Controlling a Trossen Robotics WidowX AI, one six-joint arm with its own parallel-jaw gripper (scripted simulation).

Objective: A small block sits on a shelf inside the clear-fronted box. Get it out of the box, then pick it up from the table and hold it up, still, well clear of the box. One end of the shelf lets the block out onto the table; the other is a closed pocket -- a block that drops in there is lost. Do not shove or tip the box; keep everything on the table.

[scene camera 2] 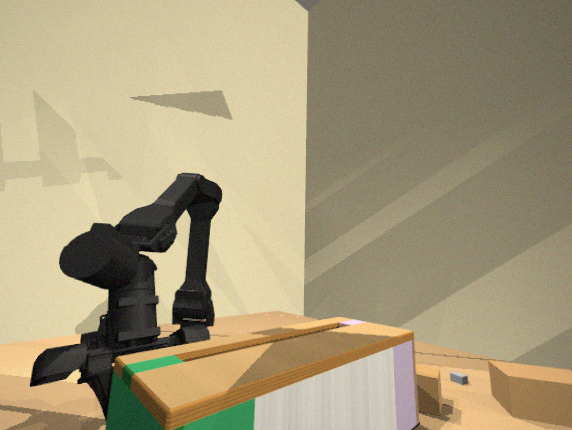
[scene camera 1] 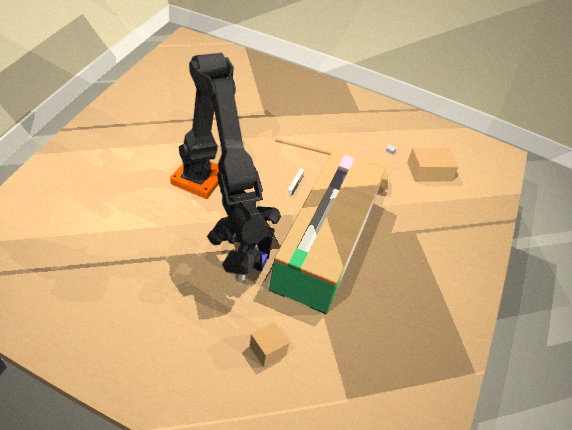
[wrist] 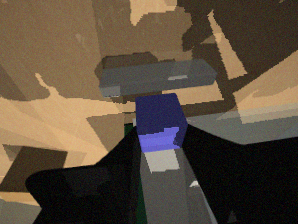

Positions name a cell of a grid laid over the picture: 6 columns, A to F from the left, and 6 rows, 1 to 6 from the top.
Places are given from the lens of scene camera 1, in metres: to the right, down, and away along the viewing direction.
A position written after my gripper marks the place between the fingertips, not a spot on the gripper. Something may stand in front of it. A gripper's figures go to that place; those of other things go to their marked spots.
my gripper (scene camera 1: C4): -0.05, 0.11, 1.28
box (scene camera 1: D4): 0.05, 0.11, 1.17
tan cube (scene camera 1: C5): -0.03, 0.27, 1.12
tan block (scene camera 1: E3): 0.40, -0.14, 1.53
The marked spots on the box and the tan block are 0.56 m apart.
